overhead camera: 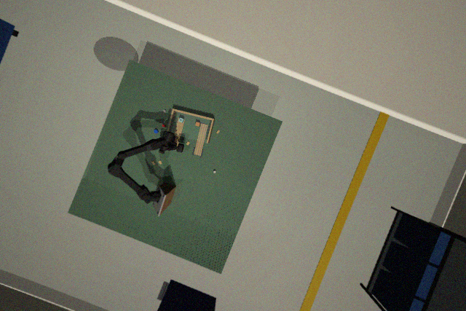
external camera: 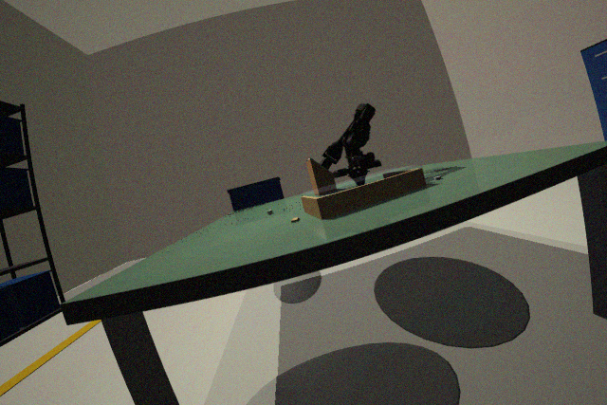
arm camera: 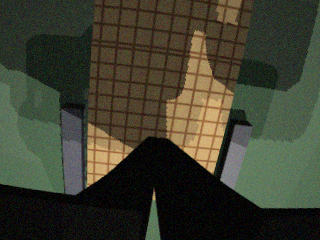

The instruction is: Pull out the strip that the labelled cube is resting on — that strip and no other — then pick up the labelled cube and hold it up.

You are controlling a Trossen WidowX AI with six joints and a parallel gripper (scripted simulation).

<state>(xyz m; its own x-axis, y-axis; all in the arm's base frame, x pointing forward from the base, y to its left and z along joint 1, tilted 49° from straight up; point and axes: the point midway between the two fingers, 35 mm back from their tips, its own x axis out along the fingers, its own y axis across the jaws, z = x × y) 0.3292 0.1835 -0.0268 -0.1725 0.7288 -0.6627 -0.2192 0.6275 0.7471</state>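
Right now my gripper tip is 90 mm short of the tan gridded strip and 20 mm to the right of it. Also, from my gripper tip: red ball 90 mm ahead, 150 mm to the left, 10 mm above; blue ball 30 mm ahead, 180 mm to the left; pale blue cube marked r 200 mm ahead, 40 mm to the left, 20 mm above.
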